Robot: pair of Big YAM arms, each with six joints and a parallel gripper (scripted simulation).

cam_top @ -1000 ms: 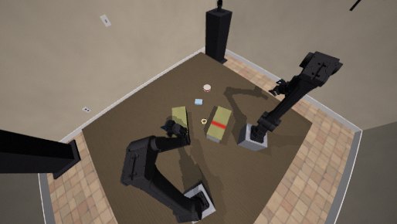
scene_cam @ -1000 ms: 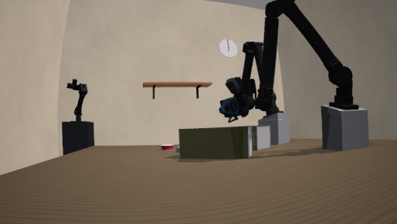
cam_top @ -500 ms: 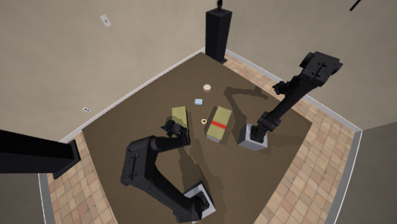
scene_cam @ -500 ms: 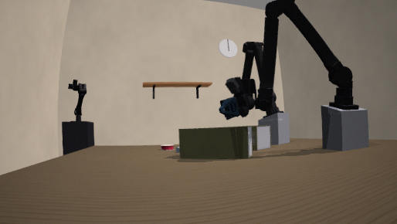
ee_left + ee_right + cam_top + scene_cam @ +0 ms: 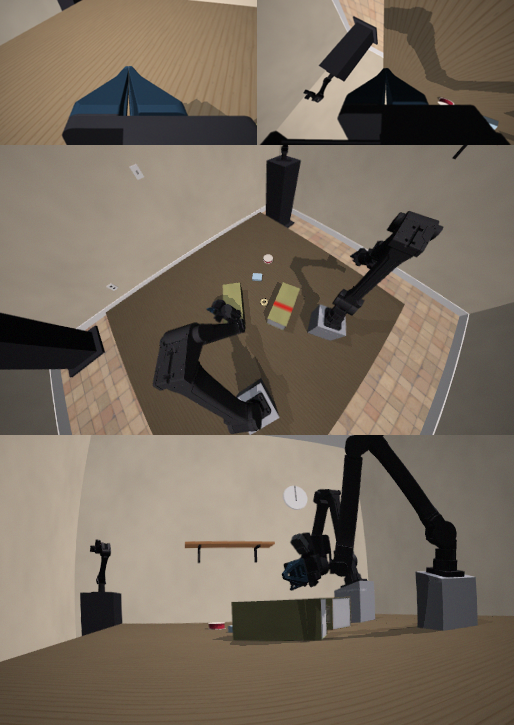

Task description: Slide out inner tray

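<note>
The red spool lies 490 mm ahead of my right hand, 330 mm to the left of it and 170 mm below it. The rest, counted from my right hand: slide box 340 mm ahead, 800 mm to the left, 130 mm below; then tan ring 230 mm ahead, 630 mm to the left, 170 mm below; then light blue cube 420 mm ahead, 520 mm to the left, 170 mm below.
The slide box is 140 mm to the right of my left hand, 130 mm below it and 30 mm behind it. Also, from my left hand: tan ring 310 mm to the right, 170 mm below, 140 mm behind; light blue cube 420 mm to the right, 170 mm below, 50 mm ahead; red spool 610 mm to the right, 170 mm below, 120 mm ahead.
</note>
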